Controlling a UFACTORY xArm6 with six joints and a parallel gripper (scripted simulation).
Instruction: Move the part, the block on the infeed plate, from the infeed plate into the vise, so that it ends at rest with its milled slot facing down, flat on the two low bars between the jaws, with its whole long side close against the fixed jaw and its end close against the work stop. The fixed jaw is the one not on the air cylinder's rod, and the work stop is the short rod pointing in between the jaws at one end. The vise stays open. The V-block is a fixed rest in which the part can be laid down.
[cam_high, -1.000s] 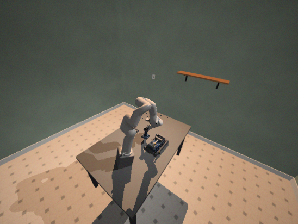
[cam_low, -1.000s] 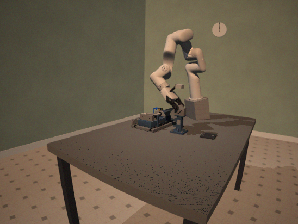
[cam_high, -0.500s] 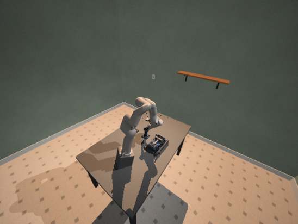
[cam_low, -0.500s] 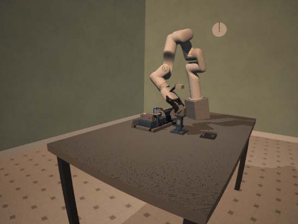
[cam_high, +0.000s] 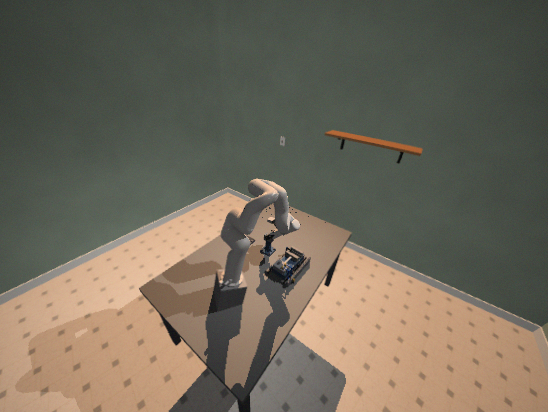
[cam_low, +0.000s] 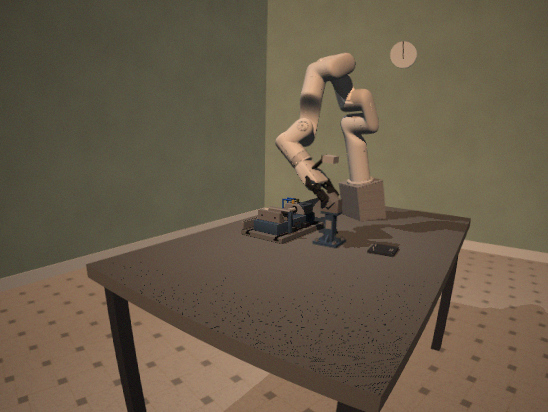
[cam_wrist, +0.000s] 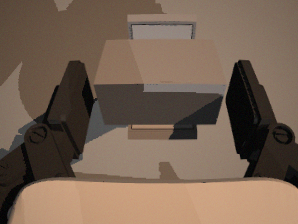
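Now: the part 1 cm below my hand. Also, from my hand: air cylinder rod (8 cm behind, 19 cm to the right, 9 cm below); work stop (2 cm ahead, 16 cm to the right, 8 cm below); vise base rail (8 cm behind, 29 cm to the right, 13 cm below).
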